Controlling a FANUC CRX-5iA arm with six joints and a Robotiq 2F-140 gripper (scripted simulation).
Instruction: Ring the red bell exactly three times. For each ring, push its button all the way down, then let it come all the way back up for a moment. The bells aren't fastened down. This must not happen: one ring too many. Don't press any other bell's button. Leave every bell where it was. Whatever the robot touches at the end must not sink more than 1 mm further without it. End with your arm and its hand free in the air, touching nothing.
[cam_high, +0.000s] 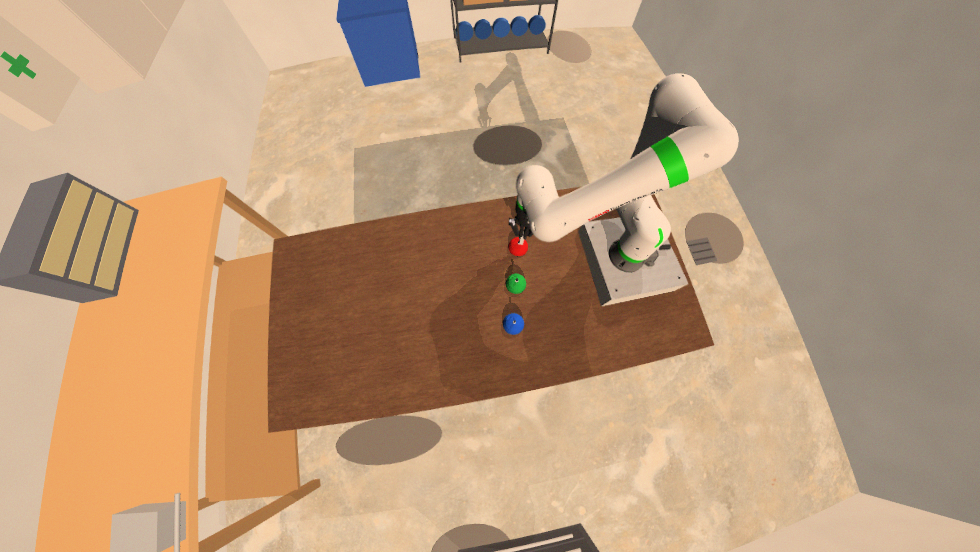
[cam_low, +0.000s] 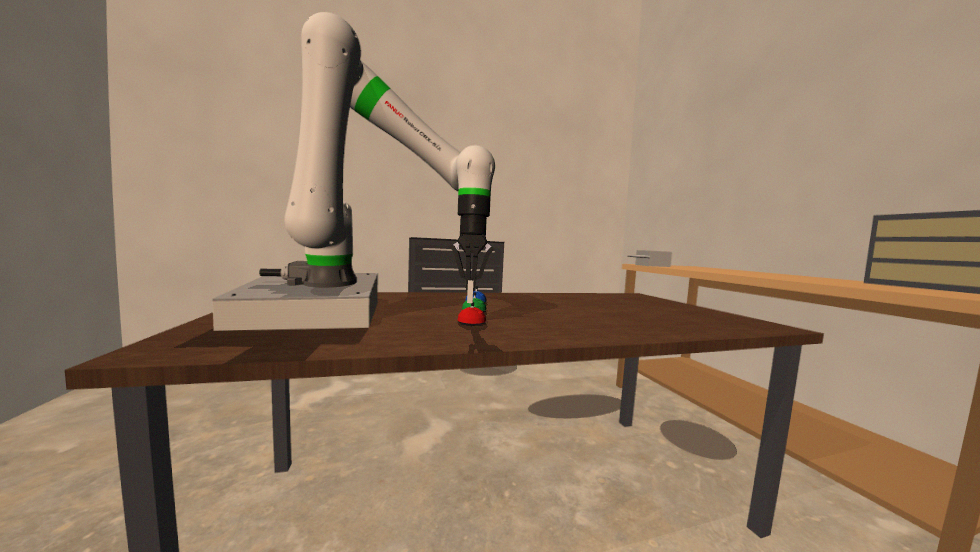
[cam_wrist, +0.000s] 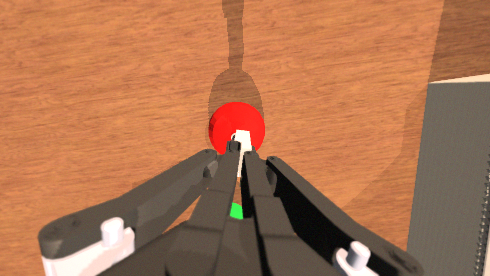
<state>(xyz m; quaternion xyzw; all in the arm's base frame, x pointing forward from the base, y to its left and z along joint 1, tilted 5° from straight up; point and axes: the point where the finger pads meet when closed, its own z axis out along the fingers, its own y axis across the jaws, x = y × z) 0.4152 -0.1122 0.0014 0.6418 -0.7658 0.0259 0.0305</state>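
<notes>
Right now my hand is 1 cm short of the red bell and 6 cm above it. The rest, counted from my hand: blue bell 7 cm ahead, 33 cm to the left, 5 cm below; green bell 4 cm ahead, 16 cm to the left, 5 cm below.
</notes>
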